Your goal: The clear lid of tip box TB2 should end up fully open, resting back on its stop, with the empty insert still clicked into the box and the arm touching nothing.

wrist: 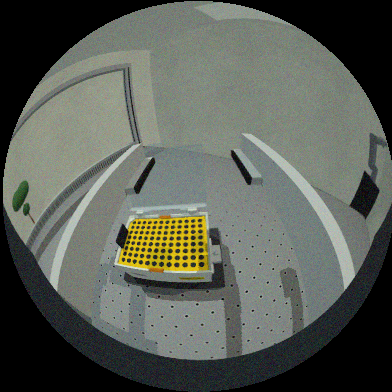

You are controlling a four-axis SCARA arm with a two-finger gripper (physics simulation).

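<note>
The white tip box TB2 stands low and left of centre in the wrist view. Its yellow insert, with rows of dark empty holes, sits level inside the rim, with an orange clip at the near side and another orange clip at the far side. The clear lid is raised from the hinge at the far edge and leans back; its far edge is faint, and whether it rests on its stop cannot be told. My gripper is shut at its narrowest, a gap showing between the fingers, which hold nothing. Contact with the lid cannot be judged.
A grey bracket is at the box's right side and a black block at its left. The box stands over a perforated deck. A dark panel is at far right, and a green plant at far left.
</note>
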